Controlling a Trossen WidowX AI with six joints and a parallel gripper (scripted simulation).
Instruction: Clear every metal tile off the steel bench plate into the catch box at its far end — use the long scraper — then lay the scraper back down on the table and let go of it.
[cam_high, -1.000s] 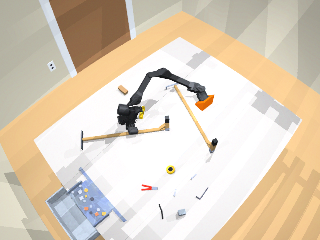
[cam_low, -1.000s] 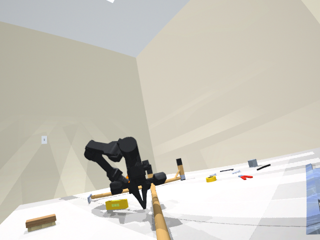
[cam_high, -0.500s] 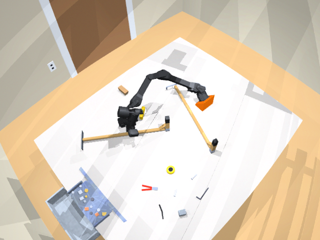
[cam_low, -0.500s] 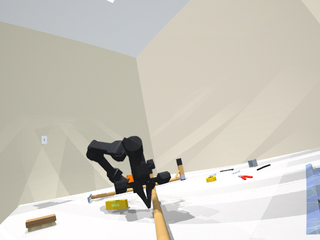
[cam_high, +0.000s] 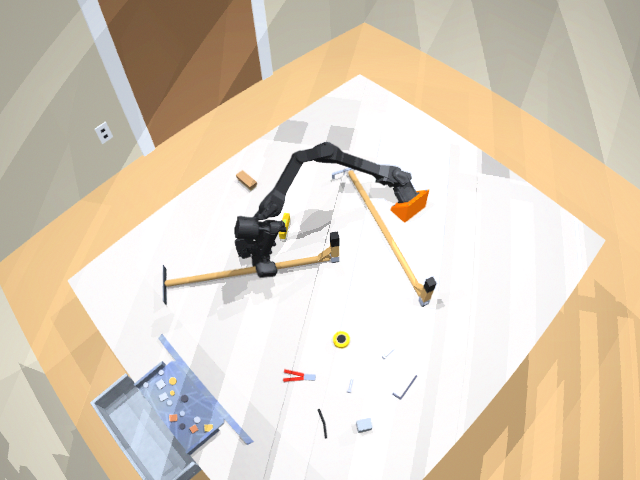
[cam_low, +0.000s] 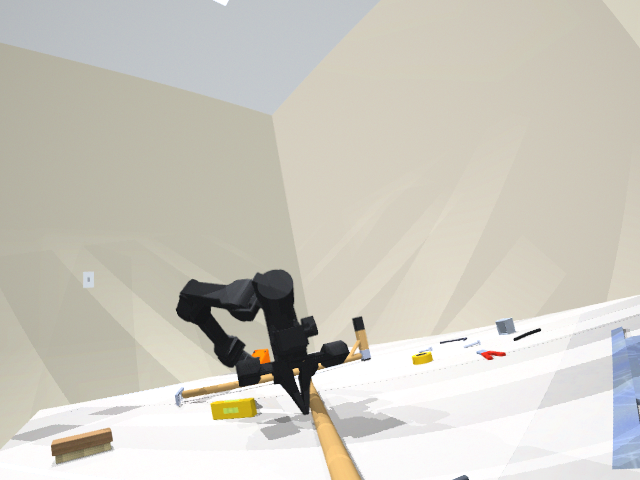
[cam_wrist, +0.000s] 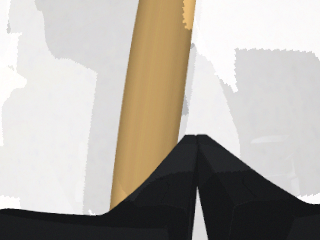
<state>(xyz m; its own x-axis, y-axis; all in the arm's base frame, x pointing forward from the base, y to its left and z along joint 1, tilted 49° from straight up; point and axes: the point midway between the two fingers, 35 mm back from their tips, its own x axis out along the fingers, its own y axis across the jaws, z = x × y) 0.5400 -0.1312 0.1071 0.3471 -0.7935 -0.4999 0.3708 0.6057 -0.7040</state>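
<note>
My gripper tip is 50 mm below the long scraper, 20 mm short of it and 10 mm to the right of it. Round my gripper tip: wooden brush block: 310 mm to the right, 200 mm behind; yellow tape roll: 380 mm to the left, 40 mm behind; yellow level: 170 mm behind, 60 mm to the right, 10 mm above.
</note>
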